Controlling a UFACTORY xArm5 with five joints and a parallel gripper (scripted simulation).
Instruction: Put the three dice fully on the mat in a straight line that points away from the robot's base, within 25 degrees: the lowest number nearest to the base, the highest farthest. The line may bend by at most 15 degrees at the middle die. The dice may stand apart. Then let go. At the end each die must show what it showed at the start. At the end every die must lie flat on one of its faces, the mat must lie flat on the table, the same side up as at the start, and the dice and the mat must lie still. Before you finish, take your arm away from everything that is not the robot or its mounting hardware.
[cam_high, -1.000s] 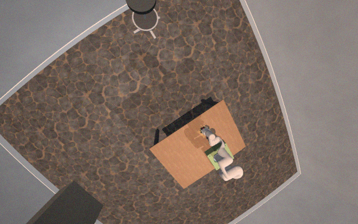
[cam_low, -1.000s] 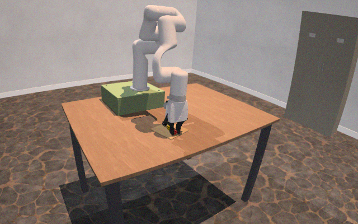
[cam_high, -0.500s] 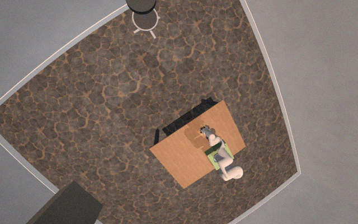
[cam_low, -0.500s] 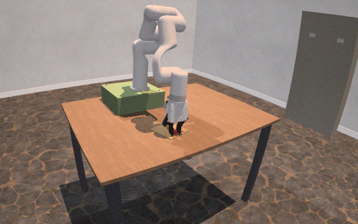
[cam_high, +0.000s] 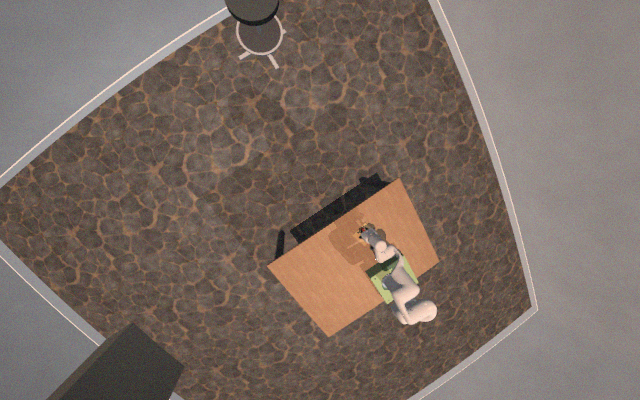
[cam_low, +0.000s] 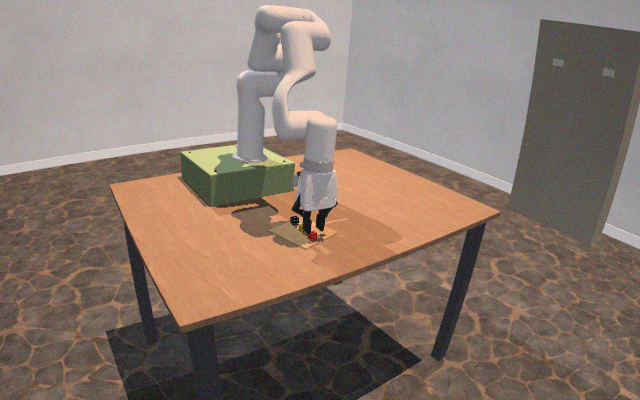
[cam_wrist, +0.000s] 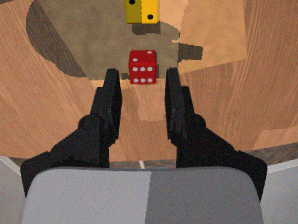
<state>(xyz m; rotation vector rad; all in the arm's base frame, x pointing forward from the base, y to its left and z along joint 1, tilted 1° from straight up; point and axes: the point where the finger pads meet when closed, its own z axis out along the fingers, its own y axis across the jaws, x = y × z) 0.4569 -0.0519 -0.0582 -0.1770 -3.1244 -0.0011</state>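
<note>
Right now my hand is 4 cm above the red die. Also, from my hand: black die 11 cm behind, 4 cm below, 1 cm to the left; yellow die 5 cm behind, 4 cm below, 1 cm to the left; tan mat 5 cm below, 5 cm behind, 1 cm to the left.
</note>
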